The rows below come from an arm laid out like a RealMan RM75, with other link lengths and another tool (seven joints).
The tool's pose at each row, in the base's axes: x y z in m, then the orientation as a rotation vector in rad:
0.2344 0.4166 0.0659 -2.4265 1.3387 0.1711
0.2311 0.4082 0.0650 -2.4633 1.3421 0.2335
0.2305 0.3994 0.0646 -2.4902 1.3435 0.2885
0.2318 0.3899 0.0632 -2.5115 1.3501 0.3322
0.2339 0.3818 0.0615 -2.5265 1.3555 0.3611
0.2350 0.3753 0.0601 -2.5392 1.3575 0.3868
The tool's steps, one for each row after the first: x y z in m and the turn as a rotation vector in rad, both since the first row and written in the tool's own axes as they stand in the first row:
0.0051 0.0071 -0.0025 -0.0545 -0.0195 -0.0002
0.0119 0.0119 -0.0054 -0.0982 -0.0384 0.0003
0.0205 0.0158 -0.0075 -0.1349 -0.0510 0.0042
0.0285 0.0184 -0.0088 -0.1604 -0.0582 0.0072
0.0347 0.0210 -0.0098 -0.1818 -0.0656 0.0082

